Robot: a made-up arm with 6 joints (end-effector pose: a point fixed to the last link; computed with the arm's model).
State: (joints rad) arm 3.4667 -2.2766 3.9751 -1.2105 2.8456 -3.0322
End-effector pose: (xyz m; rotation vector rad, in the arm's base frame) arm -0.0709 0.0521 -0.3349 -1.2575 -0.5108 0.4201
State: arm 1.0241 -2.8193 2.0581 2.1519 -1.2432 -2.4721
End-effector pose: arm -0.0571 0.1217 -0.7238 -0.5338 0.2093 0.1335
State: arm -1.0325 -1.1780 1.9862 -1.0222 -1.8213 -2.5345
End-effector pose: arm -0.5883 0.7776 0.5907 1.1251 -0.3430 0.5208
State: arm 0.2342 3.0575 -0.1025 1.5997 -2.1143 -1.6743
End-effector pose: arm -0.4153 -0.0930 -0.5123 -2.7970 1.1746 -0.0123
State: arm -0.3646 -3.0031 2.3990 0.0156 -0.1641 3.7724
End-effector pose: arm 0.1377 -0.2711 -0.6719 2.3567 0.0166 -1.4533
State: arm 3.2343 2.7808 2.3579 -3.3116 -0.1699 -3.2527
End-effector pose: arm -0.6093 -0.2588 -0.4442 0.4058 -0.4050 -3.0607
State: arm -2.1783 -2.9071 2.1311 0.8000 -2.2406 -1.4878
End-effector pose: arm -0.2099 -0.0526 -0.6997 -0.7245 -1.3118 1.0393
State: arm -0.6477 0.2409 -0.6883 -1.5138 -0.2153 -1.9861
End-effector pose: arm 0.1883 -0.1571 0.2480 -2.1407 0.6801 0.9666
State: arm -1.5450 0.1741 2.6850 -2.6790 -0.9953 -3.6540
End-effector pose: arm 0.1767 0.2348 1.1009 2.5341 1.6908 -0.4758
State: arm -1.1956 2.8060 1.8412 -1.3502 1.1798 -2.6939
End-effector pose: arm 0.0610 -0.2768 -0.7861 -1.0766 2.6898 -0.0987
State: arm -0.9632 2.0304 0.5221 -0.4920 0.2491 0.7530
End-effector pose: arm 0.0899 -0.4445 -0.4909 0.3337 1.3260 -0.7371
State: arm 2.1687 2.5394 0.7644 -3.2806 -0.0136 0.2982
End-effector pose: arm -0.3014 0.0833 -0.6871 0.5404 1.3108 -0.6985
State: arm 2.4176 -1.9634 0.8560 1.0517 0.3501 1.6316
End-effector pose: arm 0.8144 -0.5849 -0.0060 0.4100 -0.3913 -0.9669
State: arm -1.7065 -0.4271 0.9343 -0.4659 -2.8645 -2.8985
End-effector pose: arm -0.1758 0.0609 1.1494 -1.7222 0.8798 1.4853
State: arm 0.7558 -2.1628 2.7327 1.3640 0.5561 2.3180
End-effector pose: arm -0.0920 -0.1443 -0.5033 1.6785 1.7118 -1.2312
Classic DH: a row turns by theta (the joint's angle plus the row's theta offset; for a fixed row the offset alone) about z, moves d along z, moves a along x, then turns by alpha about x. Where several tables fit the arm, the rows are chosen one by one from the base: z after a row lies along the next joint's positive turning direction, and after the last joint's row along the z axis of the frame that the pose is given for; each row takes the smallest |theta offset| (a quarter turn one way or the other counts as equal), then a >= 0, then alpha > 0; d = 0 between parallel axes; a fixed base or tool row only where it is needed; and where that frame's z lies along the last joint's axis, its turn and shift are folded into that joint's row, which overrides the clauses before.
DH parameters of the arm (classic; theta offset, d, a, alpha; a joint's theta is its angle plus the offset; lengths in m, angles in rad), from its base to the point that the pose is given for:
joint 1: 0 0.2206 0 -1.5708
joint 2: -1.5708 0 0.5393 3.1416
joint 3: 0 0 0 -1.5708
joint 4: 0 -0.4672 0 1.5708
joint 5: 0 0.2042 0 -1.5708
joint 6: 1.5708 0 0 1.5708
tool (fixed): -1.5708 0 0 0

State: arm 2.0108 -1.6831 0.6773 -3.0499 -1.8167 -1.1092
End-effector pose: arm 0.1800 -0.8597 0.5024 1.4461 0.2353 -1.5944
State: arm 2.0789 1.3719 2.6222 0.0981 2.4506 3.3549
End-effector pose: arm -0.1420 0.6728 0.7769 0.1634 0.5917 -1.0531
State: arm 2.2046 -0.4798 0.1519 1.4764 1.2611 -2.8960
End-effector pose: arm 0.0107 0.0179 1.1390 -0.1080 -1.0194 -2.4433
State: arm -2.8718 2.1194 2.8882 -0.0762 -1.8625 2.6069
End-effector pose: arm -0.8319 -0.0188 0.2530 -0.0228 1.9675 -0.3900
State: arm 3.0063 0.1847 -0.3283 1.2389 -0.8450 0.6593
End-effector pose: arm -0.5864 0.1470 0.6896 1.7216 2.1679 -1.2763
